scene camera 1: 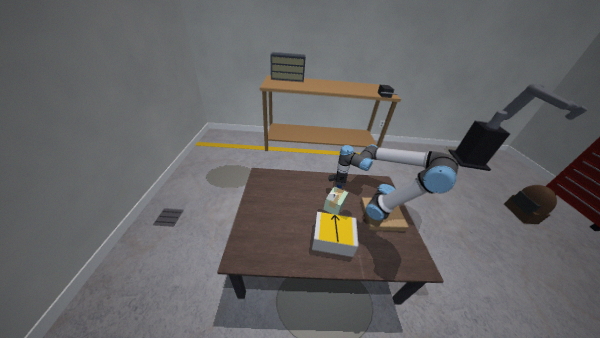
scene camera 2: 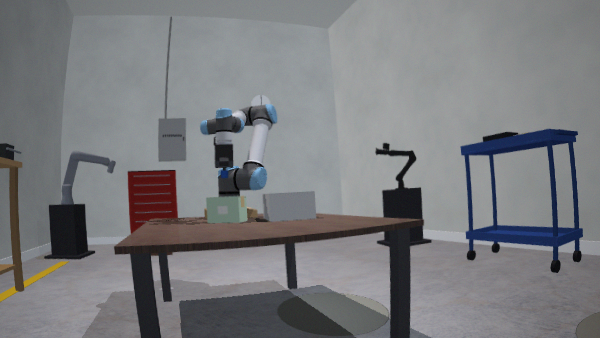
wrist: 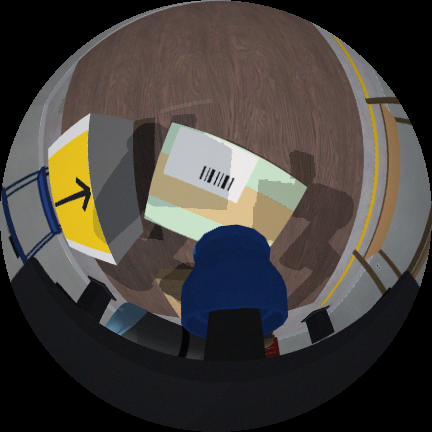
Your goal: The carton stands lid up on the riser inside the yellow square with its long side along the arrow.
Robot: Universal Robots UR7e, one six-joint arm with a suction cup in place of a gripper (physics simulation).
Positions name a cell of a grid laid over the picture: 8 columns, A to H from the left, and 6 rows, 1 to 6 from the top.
A white riser shows in scene camera 1 (E5), in scene camera 2 (D4) and in the wrist view (B3).
